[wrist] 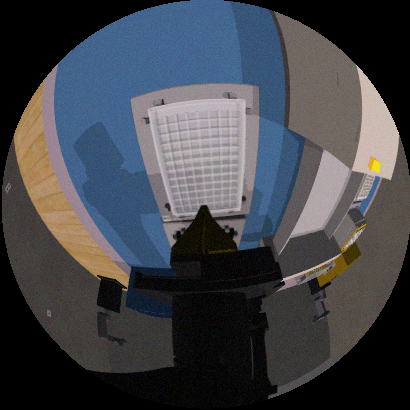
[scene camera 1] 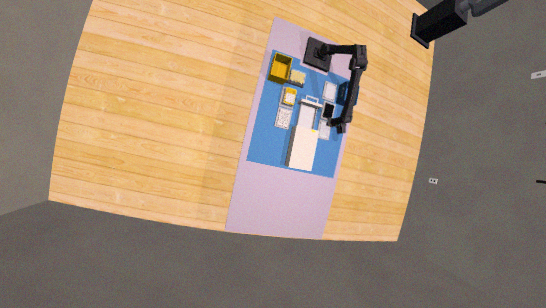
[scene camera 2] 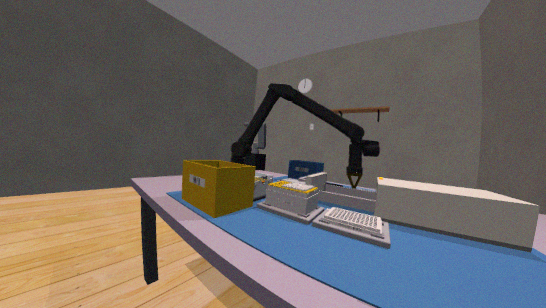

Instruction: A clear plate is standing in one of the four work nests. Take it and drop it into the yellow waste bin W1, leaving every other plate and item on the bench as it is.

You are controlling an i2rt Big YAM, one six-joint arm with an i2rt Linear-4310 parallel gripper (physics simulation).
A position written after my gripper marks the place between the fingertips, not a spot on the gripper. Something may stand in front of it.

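Note:
Through scene camera 2 I can see a yellow-topped tip rack [scene camera 2: 294,197] and a white plate [scene camera 2: 360,222]. The wrist view gives me the rack [wrist: 352,224] too, and along with it a long white box [wrist: 321,104] and my gripper [wrist: 203,208].

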